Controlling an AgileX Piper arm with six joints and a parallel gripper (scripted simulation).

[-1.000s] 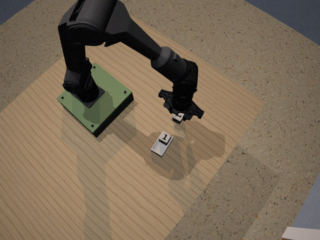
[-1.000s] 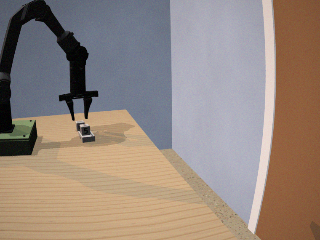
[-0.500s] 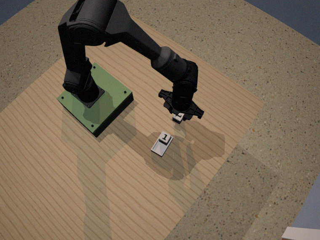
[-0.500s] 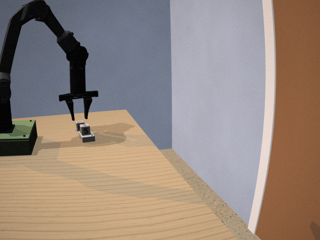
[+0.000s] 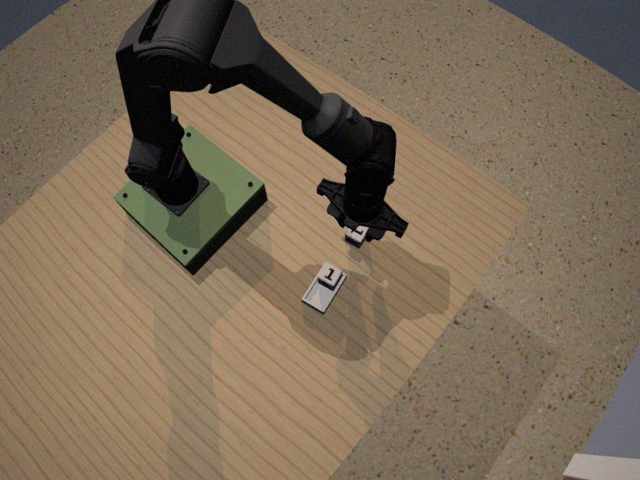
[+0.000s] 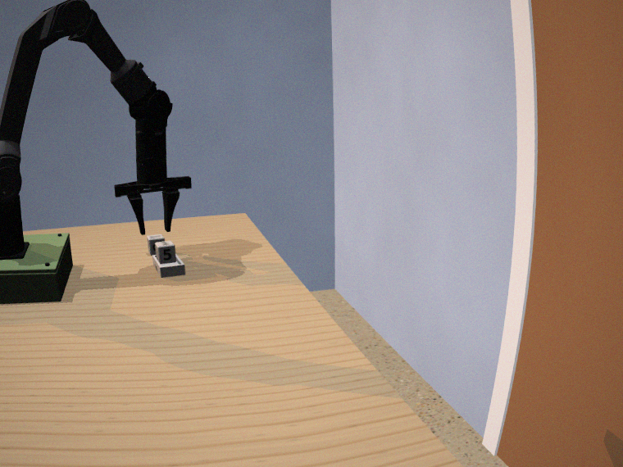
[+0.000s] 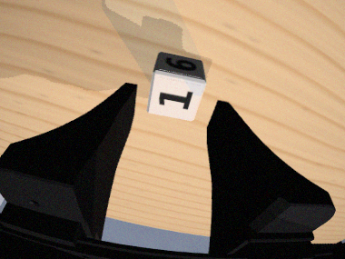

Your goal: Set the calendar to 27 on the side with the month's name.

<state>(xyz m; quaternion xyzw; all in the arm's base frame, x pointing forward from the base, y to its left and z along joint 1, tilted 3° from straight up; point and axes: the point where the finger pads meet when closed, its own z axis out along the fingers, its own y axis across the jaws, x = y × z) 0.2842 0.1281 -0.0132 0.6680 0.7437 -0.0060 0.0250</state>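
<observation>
My hand is 1 cm short of the white tray, 11 cm to the left of it and 3 cm above it.
</observation>
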